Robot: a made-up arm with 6 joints.
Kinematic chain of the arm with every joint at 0, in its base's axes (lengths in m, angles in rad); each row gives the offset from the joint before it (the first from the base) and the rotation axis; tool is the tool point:
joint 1: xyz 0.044 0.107 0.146 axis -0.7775 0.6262 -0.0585
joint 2: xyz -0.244 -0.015 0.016 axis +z
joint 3: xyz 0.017 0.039 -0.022 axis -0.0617 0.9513 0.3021
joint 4: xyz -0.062 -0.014 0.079 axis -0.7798 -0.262 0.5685
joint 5: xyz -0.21 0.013 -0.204 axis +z
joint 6: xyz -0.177 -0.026 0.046 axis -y
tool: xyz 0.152 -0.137 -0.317
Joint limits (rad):
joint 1: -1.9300..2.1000
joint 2: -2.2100..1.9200
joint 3: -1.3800..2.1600
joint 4: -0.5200..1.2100
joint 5: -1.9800..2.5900
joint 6: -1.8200..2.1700
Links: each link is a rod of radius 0.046 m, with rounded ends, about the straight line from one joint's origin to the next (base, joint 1, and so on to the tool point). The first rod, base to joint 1, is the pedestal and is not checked.
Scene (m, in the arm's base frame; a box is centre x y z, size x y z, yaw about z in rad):
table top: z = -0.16
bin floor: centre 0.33 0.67 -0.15 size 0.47 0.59 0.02 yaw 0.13
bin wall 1: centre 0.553 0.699 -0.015 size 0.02 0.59 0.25 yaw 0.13
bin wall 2: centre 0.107 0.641 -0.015 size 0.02 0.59 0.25 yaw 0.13
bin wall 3: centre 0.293 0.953 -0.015 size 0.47 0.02 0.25 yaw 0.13
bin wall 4: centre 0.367 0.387 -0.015 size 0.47 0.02 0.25 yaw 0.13
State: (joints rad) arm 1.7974 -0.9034 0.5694 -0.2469 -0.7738 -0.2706
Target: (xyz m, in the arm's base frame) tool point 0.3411 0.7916 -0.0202
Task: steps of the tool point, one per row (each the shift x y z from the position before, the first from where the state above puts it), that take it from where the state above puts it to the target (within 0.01 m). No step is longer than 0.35 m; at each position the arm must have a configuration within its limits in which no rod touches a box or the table.
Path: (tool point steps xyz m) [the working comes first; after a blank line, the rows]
Joints at the target: 1.5533 -1.3083 1.6461 -0.5200 -0.7136 -1.0587
Straight joint move there: touches bin floor, bin wall 2, the table top.

1: 0.0989 0.1972 0.0219
2: 0.1737 0.1592 0.1215
3: 0.2194 0.0442 0.2067
4: 0.2045 -0.0269 -0.1604
5: 0.2271 -0.1415 -0.0423
6: 0.0000 0.0000 -0.2585

